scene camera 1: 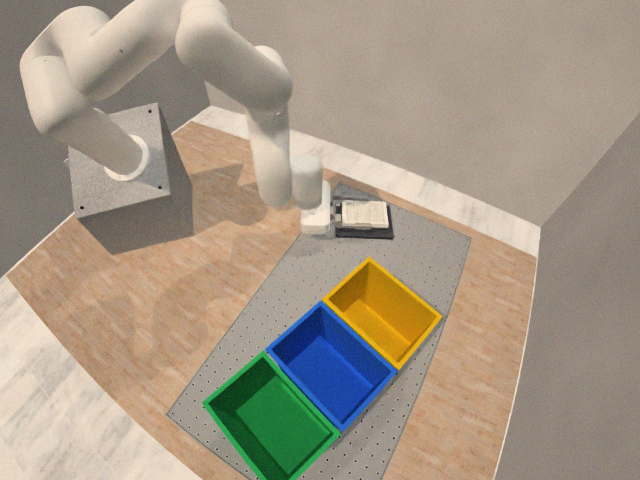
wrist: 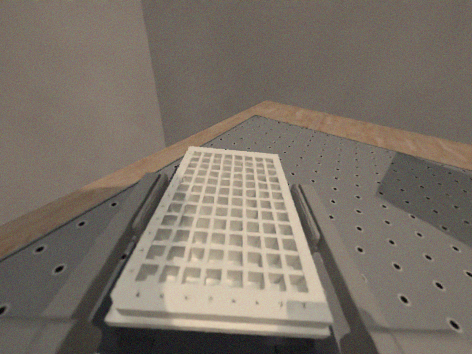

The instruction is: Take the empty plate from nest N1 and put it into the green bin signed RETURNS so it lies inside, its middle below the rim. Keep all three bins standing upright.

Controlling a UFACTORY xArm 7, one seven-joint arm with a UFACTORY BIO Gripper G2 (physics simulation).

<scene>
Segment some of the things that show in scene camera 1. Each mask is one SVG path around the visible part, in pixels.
My gripper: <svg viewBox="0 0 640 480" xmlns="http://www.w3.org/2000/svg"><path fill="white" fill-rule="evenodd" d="M295 204L297 208L301 209L301 230L305 234L326 234L330 229L330 219L335 219L335 226L337 228L371 230L371 223L341 223L341 214L333 213L333 200L368 201L368 196L340 195L340 190L335 190L334 194L330 194L330 185L325 180L323 180L322 203L317 208L305 210Z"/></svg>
A yellow bin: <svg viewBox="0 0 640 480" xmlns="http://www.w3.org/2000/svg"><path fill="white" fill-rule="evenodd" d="M368 257L331 290L322 301L389 364L399 370L443 316L372 258Z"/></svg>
A blue bin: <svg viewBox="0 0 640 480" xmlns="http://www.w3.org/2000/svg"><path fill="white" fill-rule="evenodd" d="M320 300L265 350L277 362L283 373L335 428L339 428L343 432L398 371Z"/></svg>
A pale plate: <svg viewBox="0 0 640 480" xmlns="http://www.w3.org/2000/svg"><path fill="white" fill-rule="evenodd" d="M342 202L342 223L371 223L372 228L389 227L386 202L349 200Z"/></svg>
</scene>
